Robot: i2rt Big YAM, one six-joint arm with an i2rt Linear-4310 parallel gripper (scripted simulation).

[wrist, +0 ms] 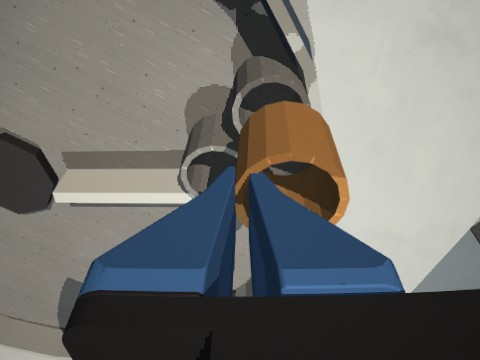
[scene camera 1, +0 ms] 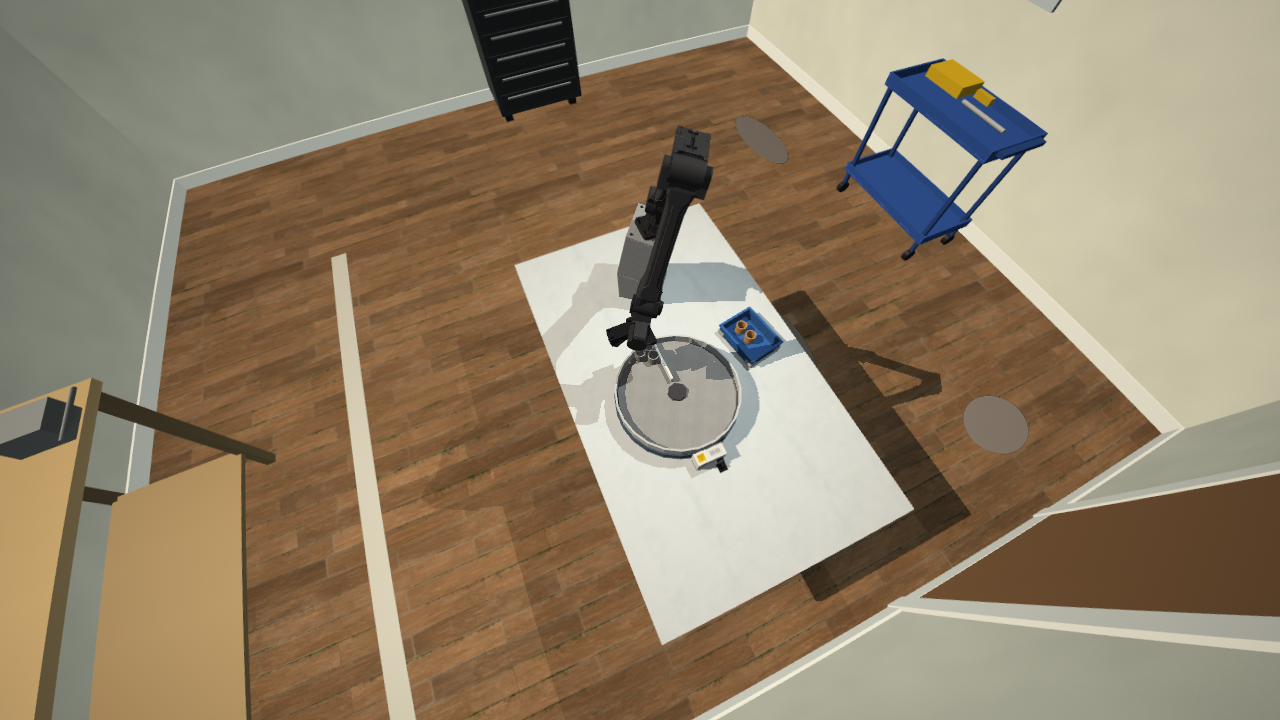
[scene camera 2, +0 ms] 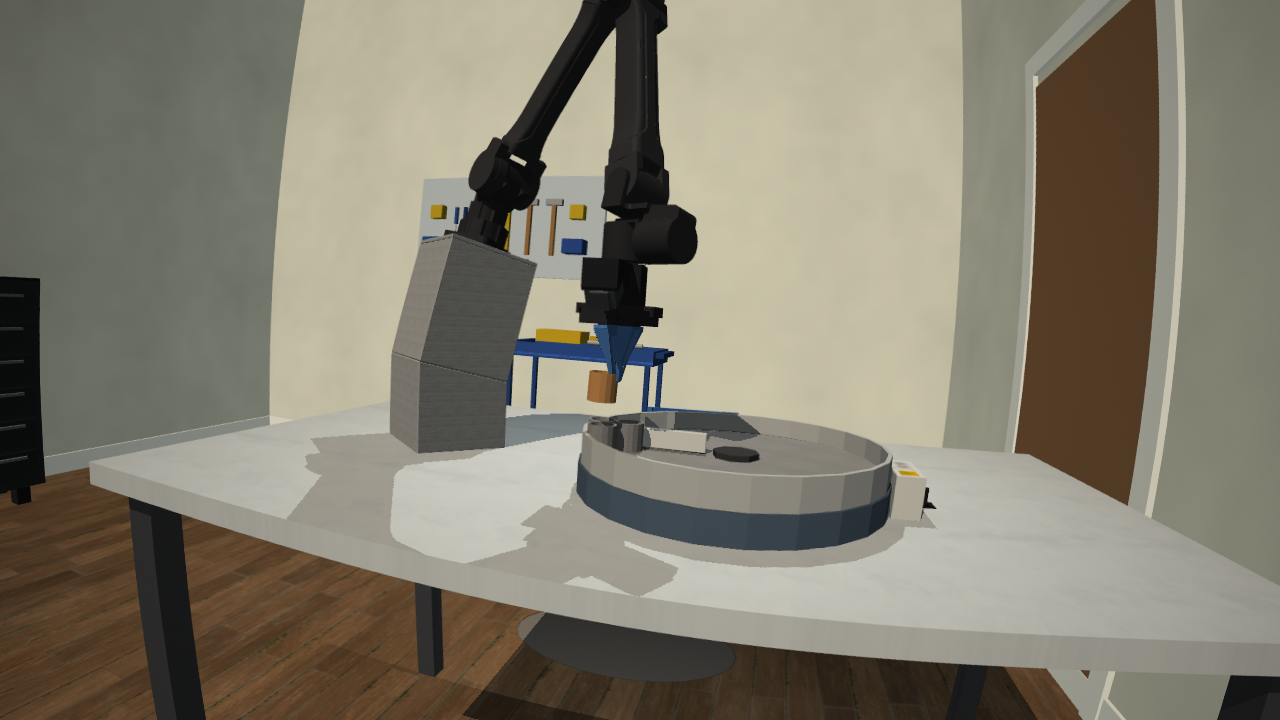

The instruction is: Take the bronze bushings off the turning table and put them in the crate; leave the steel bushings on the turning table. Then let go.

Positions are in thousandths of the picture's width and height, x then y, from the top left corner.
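The scene includes a blue crate (scene camera 1: 599,469) and a bronze bushing (scene camera 2: 471,538), along with the gripper (scene camera 2: 481,530), which is visible in the wrist view (wrist: 505,504) too.
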